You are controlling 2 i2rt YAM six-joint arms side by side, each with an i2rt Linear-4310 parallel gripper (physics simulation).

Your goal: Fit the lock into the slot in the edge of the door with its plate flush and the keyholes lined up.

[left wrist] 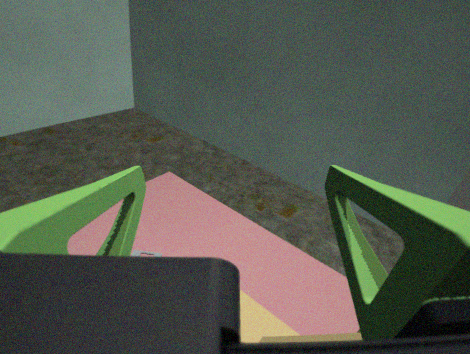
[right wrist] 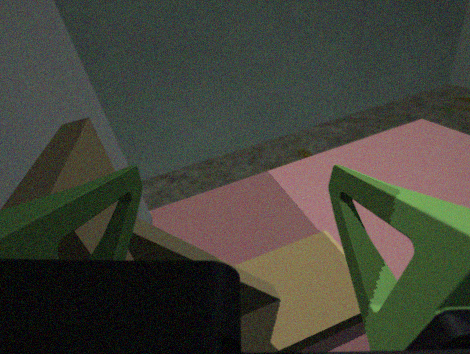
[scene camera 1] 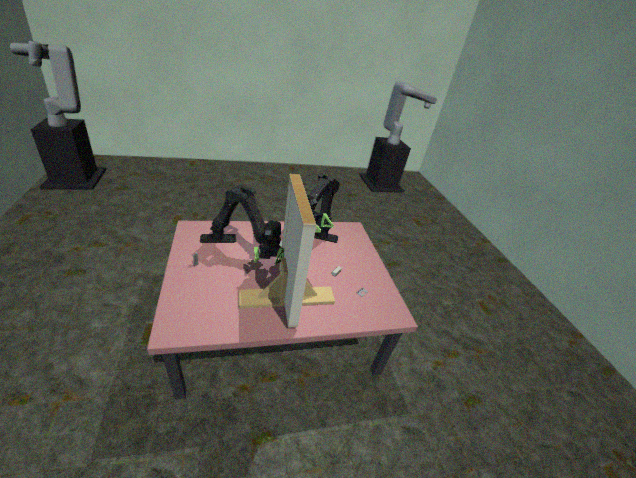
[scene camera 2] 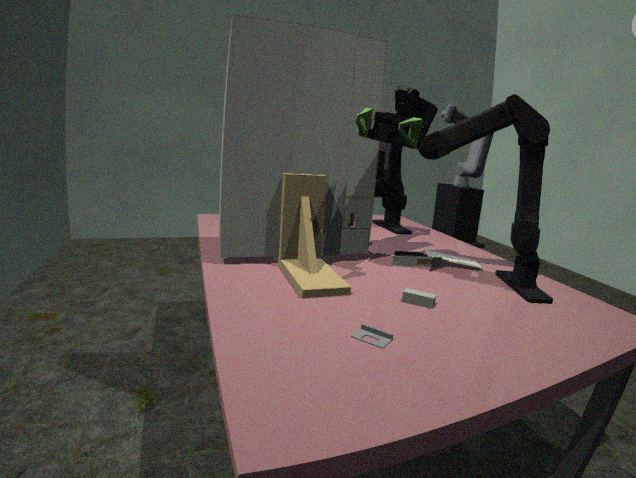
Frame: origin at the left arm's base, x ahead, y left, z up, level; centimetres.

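Where they show: left gripper, fingertip midpoint: [left wrist: 235,176] [scene camera 1: 327,228] [scene camera 2: 377,122]; right gripper, fingertip midpoint: [right wrist: 235,176] [scene camera 1: 265,262]; left arm's base, origin of the base link: [scene camera 1: 322,236] [scene camera 2: 521,287]; right arm's base, origin of the base link: [scene camera 1: 218,239] [scene camera 2: 391,227].
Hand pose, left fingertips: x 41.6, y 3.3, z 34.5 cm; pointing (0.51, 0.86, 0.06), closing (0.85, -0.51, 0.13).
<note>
Each offset is from my left fingertips to the top centre of the thing. Level surfaces: height alone.
The door {dx +15.7, dy -11.8, dz +22.5 cm} [scene camera 1: 299,272] [scene camera 2: 293,102] [right wrist: 45,65] stands upright in a wooden stand; a keyhole cut-out [scene camera 2: 352,219] shows low near its right edge in scene camera 2. What looks like the lock {dx -15.5, dy -18.8, dz -31.9 cm} [scene camera 2: 408,258], a grey case with a long pale plate, lies on the table beyond the door's foot. Its keyhole is too small to tell. My left gripper [scene camera 1: 322,226] [scene camera 2: 386,128] [left wrist: 235,176] is open and empty, high above the table, right of the door in scene camera 1. My right gripper [scene camera 1: 267,255] [right wrist: 235,176] is open and empty, left of the door there.
The wooden stand [scene camera 1: 321,295] [scene camera 2: 321,282] [right wrist: 295,285] spreads out on both sides of the door. A grey block {dx -10.9, dy +9.7, dz -32.3 cm} [scene camera 1: 336,270] [scene camera 2: 419,298] and a slotted metal plate {dx +0.0, dy +25.0, dz -33.5 cm} [scene camera 1: 361,291] [scene camera 2: 372,337] [left wrist: 146,254] lie on the pink table {dz -34.5 cm} [scene camera 1: 205,318]. A small grey piece {dx +8.3, dy -62.8, dz -26.9 cm} [scene camera 1: 194,259] stands at the left.
</note>
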